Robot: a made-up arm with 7 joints.
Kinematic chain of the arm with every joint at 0, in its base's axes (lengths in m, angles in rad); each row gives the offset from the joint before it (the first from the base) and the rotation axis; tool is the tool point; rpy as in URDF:
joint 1: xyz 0 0 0.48 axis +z
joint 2: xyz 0 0 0 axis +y
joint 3: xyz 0 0 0.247 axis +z
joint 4: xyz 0.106 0 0 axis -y
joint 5: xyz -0.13 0 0.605 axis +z
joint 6: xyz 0 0 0 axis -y
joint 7: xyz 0.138 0 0 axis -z
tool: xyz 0 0 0 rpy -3.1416 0 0
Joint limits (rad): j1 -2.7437..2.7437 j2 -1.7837..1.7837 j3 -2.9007..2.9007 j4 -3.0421..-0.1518 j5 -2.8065..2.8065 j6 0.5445..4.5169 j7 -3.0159..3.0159
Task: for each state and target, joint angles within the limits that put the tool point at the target. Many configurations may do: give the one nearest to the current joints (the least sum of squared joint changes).
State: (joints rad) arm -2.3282 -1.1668 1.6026 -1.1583 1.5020 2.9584 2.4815
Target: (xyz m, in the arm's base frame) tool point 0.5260 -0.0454 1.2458
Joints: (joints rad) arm -2.2879 -0.7760 1.1874 -0.8926 1.4358 2.8730 2.4815
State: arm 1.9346 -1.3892 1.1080 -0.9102 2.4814 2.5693 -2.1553
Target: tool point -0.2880 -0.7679 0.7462
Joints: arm 2.0599 -1.5820 1.2637 -1.1179 2.5647 2.9310 -2.1553
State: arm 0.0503 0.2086 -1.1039 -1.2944 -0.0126 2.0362 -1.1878
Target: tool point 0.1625 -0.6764 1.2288
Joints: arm -0.5386 0.3848 -1.2419 -0.8111 -0.0021 1.8466 -1.1878
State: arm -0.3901 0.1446 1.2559 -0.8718 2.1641 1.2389 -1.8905
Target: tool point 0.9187 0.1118 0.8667
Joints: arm -0.5406 0.6272 0.9602 -1.0539 2.1724 1.3259 -1.8905
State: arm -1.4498 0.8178 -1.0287 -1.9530 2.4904 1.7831 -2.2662
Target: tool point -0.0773 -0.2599 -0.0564
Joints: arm -1.0681 0.4621 -0.3685 -2.7463 2.6338 2.0754 -2.2662
